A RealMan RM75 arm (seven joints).
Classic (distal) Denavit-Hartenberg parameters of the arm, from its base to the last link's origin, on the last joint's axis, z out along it. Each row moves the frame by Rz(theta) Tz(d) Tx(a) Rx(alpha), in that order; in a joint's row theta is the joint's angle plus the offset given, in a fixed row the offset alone. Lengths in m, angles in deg.
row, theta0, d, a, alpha
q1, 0, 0.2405, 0, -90
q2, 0, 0, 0, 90
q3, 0, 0.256, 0, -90
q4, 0, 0, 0, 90
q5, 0, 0.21, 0, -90
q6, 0, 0, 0, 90
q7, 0, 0.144, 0, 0
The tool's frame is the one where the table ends.
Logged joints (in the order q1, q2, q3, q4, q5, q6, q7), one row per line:
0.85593 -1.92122 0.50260 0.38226 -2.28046 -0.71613 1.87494
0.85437 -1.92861 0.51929 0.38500 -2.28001 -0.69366 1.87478
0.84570 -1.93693 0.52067 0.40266 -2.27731 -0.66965 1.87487
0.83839 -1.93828 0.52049 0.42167 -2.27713 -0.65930 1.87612
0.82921 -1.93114 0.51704 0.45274 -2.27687 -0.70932 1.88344
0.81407 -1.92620 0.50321 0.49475 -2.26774 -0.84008 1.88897
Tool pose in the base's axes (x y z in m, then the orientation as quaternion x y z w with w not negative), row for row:
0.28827 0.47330 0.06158 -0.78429 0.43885 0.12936 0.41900
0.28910 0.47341 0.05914 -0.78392 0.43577 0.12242 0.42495
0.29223 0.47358 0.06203 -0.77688 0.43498 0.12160 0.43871
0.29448 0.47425 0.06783 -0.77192 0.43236 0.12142 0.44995
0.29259 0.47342 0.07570 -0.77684 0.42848 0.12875 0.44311
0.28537 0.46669 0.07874 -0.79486 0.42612 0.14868 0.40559
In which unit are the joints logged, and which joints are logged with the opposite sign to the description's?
The joints are logged in radians. Opposite sign: q2, q3, q4.
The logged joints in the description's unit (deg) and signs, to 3 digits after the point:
49.041 110.078 -28.797 -21.902 -130.661 -41.031 107.426
48.952 110.501 -29.753 -22.059 -130.635 -39.744 107.417
48.455 110.978 -29.832 -23.071 -130.480 -38.368 107.422
48.036 111.055 -29.822 -24.160 -130.470 -37.775 107.494
47.510 110.646 -29.624 -25.940 -130.455 -40.641 107.913
46.643 110.363 -28.832 -28.347 -129.932 -48.133 108.230

